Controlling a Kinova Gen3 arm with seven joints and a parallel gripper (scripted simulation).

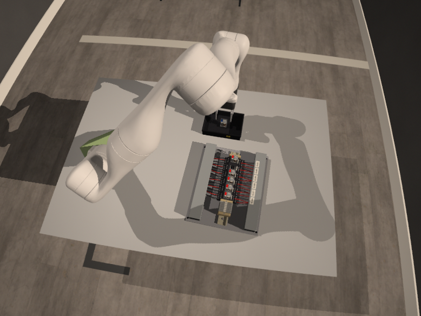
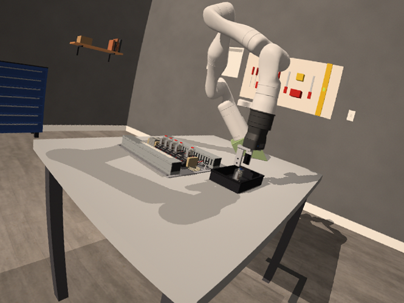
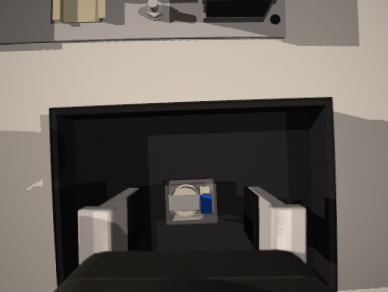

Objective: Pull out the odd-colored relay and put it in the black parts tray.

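My gripper is now 5 cm above the relay. From my hand the other things lie so: black parts tray: 6 cm below; then relay panel: 5 cm ahead, 27 cm to the right, 6 cm below.
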